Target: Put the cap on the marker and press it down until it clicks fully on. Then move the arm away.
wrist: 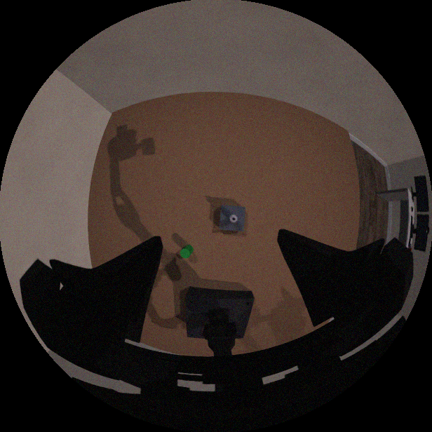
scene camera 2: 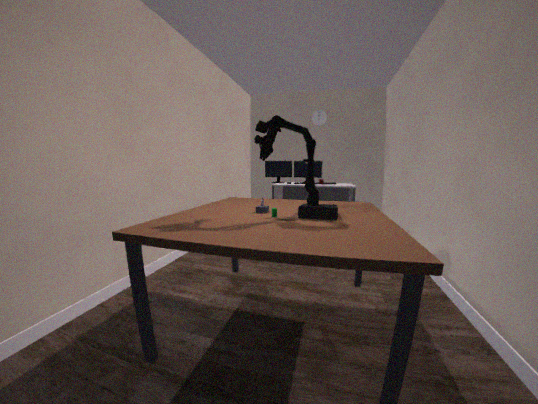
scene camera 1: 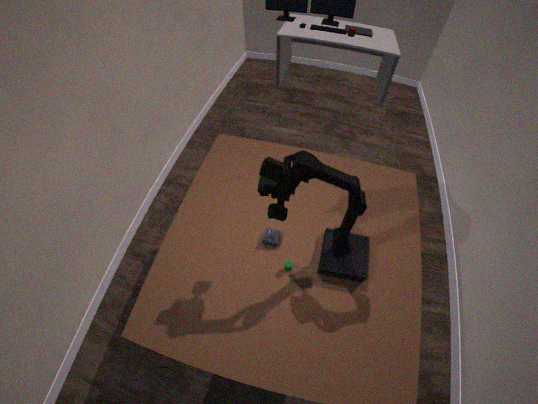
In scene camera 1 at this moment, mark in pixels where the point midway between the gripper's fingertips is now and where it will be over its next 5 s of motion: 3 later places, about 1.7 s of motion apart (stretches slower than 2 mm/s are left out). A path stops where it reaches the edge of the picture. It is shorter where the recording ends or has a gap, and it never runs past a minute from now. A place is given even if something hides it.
My gripper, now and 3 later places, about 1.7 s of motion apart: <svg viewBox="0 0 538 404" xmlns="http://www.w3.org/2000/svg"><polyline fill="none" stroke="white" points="271,207 278,255 281,255 283,261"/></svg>
